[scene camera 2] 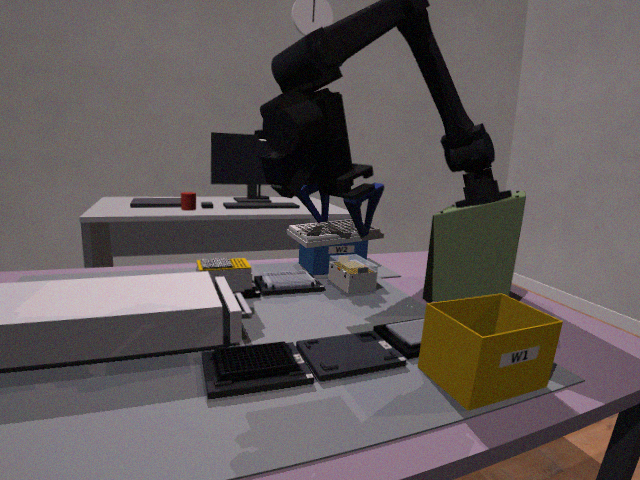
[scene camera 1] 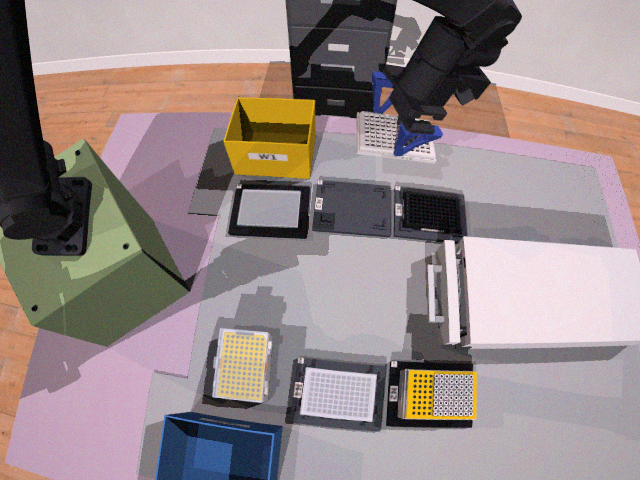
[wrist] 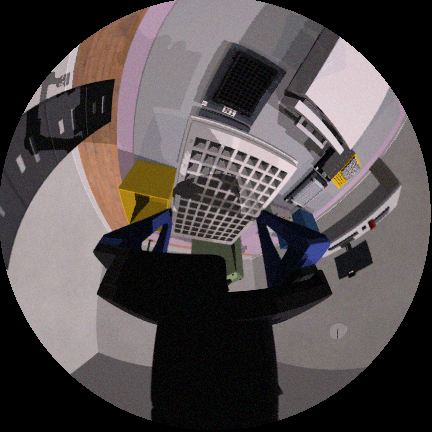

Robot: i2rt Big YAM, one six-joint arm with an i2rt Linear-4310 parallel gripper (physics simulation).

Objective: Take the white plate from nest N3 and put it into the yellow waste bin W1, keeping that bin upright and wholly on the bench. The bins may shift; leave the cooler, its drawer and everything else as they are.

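Note:
My gripper is shut on the white plate, with one blue finger at each of two opposite sides. The plate is roughly level, high above the bench. In scene camera 1 it shows to the right of the yellow bin W1. Nest N3 is dark and bears no plate. The yellow waste bin W1 stands upright on the bench near its edge; no plate shows in its visible interior.
Nest N1 holds a black plate beside N3. A black-framed pad lies in front of W1. The white cooler has its drawer facing left. Blue bin W2 and the green block stand farther off.

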